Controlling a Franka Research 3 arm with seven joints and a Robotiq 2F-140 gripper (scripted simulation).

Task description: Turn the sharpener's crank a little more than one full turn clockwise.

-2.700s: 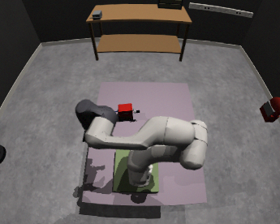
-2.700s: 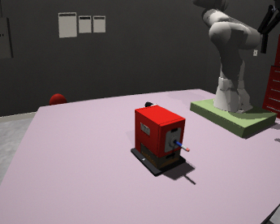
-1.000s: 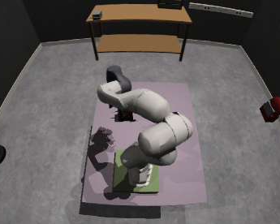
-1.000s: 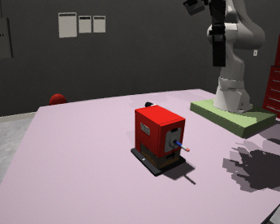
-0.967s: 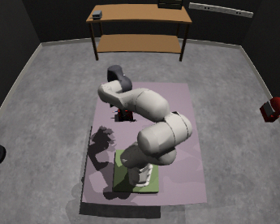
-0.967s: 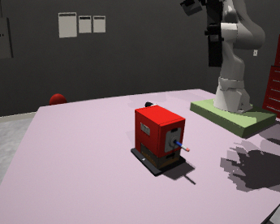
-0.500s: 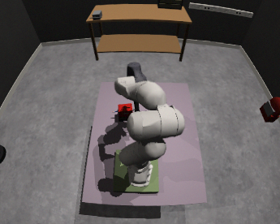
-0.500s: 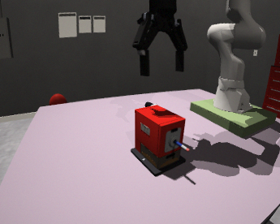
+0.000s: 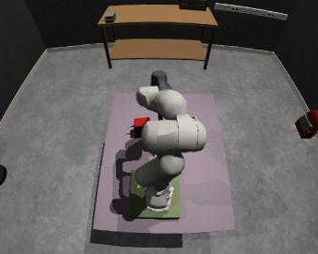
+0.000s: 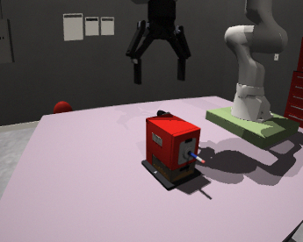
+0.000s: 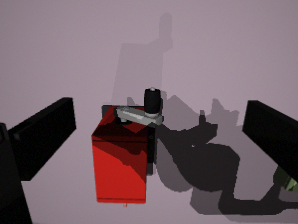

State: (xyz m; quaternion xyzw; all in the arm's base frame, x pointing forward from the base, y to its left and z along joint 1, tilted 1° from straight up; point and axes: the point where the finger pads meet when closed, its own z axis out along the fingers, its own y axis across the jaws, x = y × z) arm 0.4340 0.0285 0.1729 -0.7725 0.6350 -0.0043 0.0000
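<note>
My gripper is now 20 mm to the right of the black knob and 100 mm above it.
</note>
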